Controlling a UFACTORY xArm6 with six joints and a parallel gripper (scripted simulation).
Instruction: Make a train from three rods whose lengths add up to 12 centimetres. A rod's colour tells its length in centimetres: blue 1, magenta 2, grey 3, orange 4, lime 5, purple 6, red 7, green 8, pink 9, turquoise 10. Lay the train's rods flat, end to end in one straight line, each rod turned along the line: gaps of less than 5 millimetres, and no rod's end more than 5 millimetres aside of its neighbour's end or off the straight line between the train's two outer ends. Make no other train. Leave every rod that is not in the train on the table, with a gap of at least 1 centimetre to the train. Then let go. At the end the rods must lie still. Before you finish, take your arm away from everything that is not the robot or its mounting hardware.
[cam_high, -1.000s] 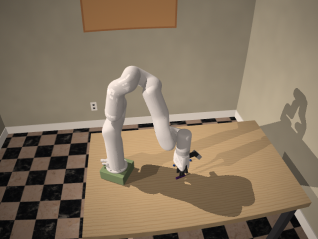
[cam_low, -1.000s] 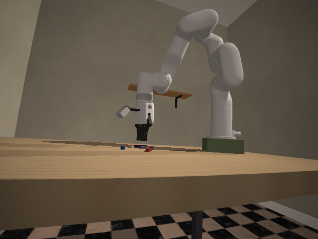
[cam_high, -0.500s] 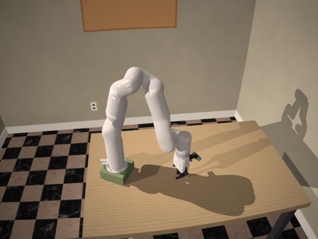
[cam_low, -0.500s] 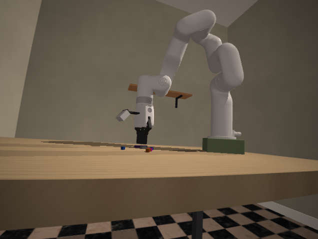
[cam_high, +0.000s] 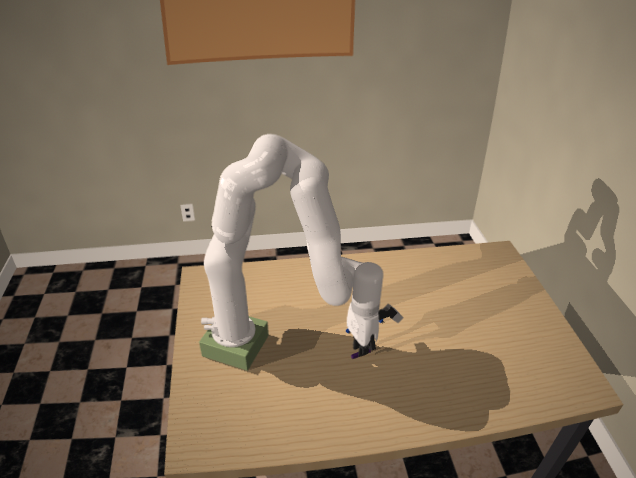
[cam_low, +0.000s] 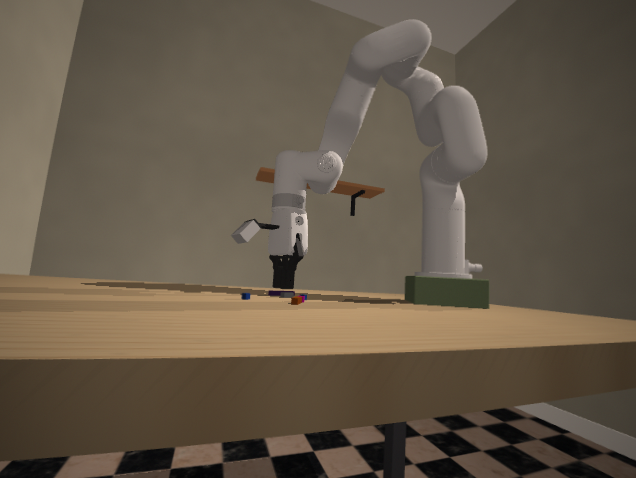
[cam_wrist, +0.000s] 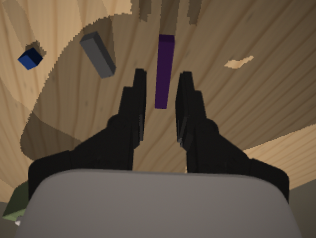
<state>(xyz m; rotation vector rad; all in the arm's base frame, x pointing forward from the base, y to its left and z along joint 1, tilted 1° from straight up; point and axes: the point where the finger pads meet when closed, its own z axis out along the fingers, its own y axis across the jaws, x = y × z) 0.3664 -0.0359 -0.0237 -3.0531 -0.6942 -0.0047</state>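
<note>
Right now my hand is 30 mm above the purple rod. From my hand the other things lie so: grey rod (50 mm to the left, 30 mm below, 10 mm behind); orange rod (170 mm to the left, 30 mm below, 10 mm behind); magenta rod (140 mm to the left, 30 mm below, 20 mm behind).
</note>
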